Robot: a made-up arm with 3 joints. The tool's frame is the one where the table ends.
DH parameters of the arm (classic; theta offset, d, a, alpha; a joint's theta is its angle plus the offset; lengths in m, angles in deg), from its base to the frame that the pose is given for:
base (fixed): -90 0.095 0 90
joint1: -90 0.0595 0.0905 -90
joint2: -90 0.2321 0.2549 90
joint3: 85.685 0 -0.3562 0
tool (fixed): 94.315 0.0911 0 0
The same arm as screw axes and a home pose.
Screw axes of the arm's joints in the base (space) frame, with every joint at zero. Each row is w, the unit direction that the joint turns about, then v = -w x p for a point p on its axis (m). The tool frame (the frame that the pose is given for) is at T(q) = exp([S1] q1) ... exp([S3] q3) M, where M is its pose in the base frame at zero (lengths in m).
S1: w -1 0 0 v 0 -0.095 0
S2: w 0 -1 0 v 0.0045 0 0.0595
S3: w 0 0 1 v -0.2321 0.3144 0
M: xyz -0.2876 0.1231 0.0956 (m) quaternion w x y z 1 0 0 0

